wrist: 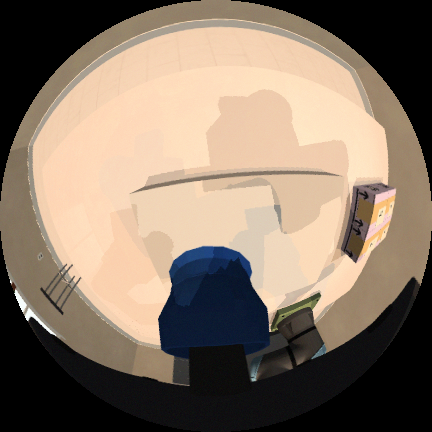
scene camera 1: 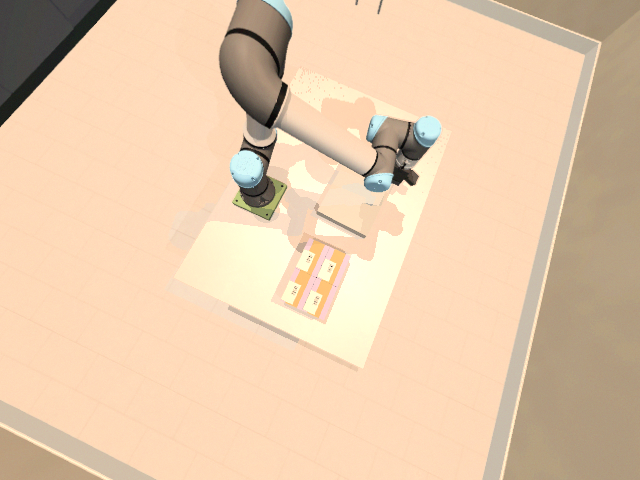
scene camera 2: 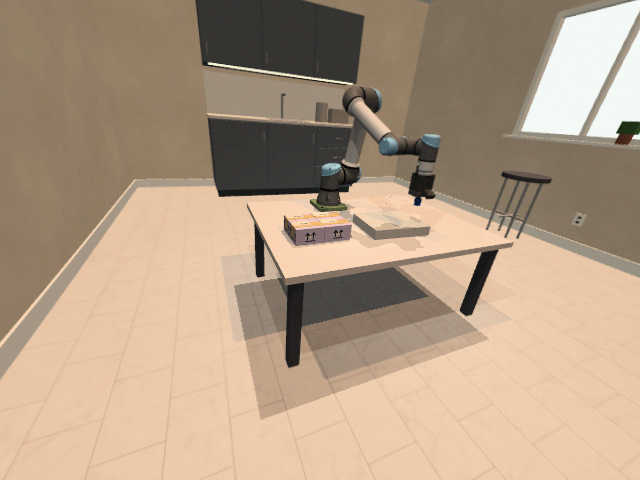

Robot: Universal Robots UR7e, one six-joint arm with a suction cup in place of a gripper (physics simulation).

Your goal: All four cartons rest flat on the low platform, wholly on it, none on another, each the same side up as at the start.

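Places are measured from the arm's base along level axes (x right, y down, z ahead), in millimetres.
Pixels of known places: end effector, tool point: (wrist: 210, 279) (scene camera 2: 417, 204); arm's base, origin of the base link: (wrist: 293, 317) (scene camera 1: 258, 191) (scene camera 2: 328, 202).
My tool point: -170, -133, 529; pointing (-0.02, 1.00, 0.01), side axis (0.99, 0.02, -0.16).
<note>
Ahead of a thing's pixels: the offset from my tool point to its top centre, as dx, dy, dz. Level surfaces: height alone.
Four orange-and-pink cartons with white labels stand in a tight two-by-two block, flat on the table: carton @(+385, +81, -207) (scene camera 1: 318, 249), carton @(+396, +81, -115) (scene camera 1: 338, 257), carton @(+520, +81, -222) (scene camera 1: 302, 281) and carton @(+531, +81, -130) (scene camera 1: 323, 291). The carton block also shows in camera 2 (scene camera 2: 323, 232) and at the right of the wrist view (wrist: 367, 222). Black up arrows mark its side walls. The low grey-beige platform @(+45, +109, -103) (scene camera 1: 343, 206) (scene camera 2: 395, 224) (wrist: 200, 215) lies beside the block, with a gap between them, and carries no carton. My gripper, a blue suction cup (scene camera 2: 417, 202) (wrist: 210, 260), is open and holds nothing. It hangs in the air by the platform's far side from the cartons.
The table @(dy +157) (scene camera 1: 232, 258) (scene camera 2: 460, 232) bears everything. My arm's base stands on a green plate (scene camera 1: 268, 210) (scene camera 2: 338, 206) (wrist: 282, 320), on the table's side across from the platform. My forearm (scene camera 1: 328, 136) passes above the platform's edge. A stool (scene camera 2: 526, 177) stands on the floor beyond the table.
</note>
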